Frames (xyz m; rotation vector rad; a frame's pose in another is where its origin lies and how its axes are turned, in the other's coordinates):
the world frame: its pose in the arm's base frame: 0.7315 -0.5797 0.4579 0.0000 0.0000 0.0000
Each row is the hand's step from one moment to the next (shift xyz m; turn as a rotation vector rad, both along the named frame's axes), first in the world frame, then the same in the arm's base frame.
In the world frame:
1: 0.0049 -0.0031 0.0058 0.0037 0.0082 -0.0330
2: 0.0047 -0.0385 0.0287 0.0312 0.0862 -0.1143
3: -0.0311 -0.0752 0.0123 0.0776 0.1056 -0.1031
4: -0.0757 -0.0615 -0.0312 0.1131 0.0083 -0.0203
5: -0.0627 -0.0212 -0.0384 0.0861 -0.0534 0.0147
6: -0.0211 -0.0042 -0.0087 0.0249 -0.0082 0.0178
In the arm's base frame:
1: 0.0049 -0.0031 0.0058 0.0037 0.0082 -0.0330
2: 0.0047 -0.0385 0.0287 0.0312 0.0862 -0.1143
3: -0.0311 -0.0752 0.0123 0.0776 0.1056 -0.1031
4: -0.0757 -0.0615 -0.0312 0.1131 0.0083 -0.0203
5: -0.0627 -0.0212 -0.0384 0.0861 -0.0534 0.0147
6: -0.0211 -0.0042 -0.0087 0.0249 -0.0082 0.0178

